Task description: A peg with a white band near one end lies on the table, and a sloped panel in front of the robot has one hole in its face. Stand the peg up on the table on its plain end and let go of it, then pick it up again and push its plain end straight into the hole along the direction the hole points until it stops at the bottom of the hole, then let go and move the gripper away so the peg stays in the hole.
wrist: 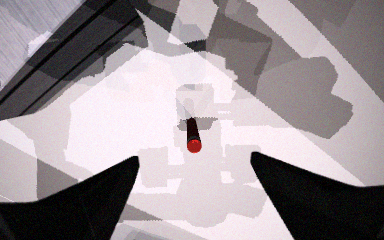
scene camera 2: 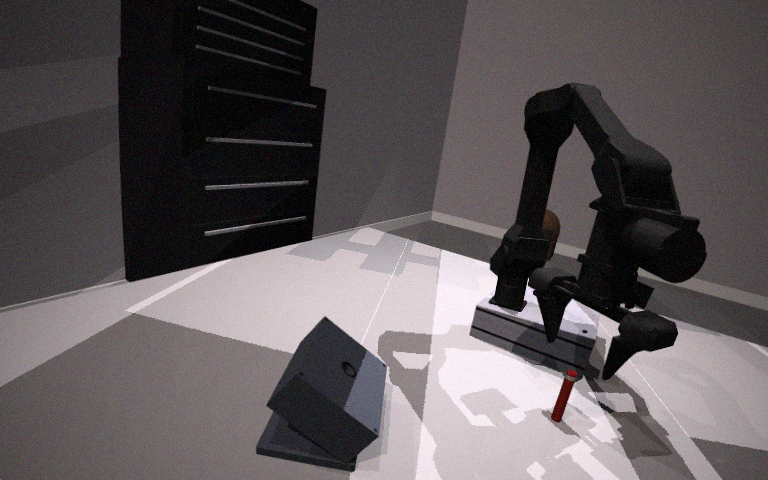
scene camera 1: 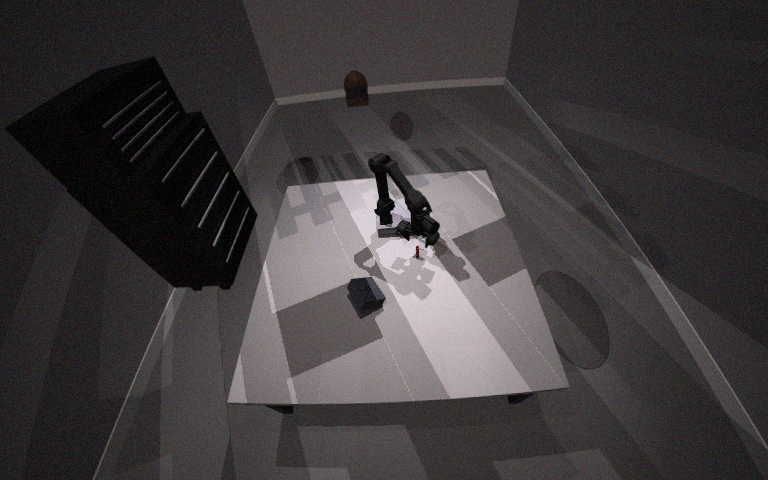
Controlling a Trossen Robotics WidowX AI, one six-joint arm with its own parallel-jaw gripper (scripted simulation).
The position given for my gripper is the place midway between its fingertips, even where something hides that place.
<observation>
My gripper (scene camera 2: 576, 359) is open, holding nothing.
My gripper also shows in the wrist view (wrist: 195, 159).
</observation>
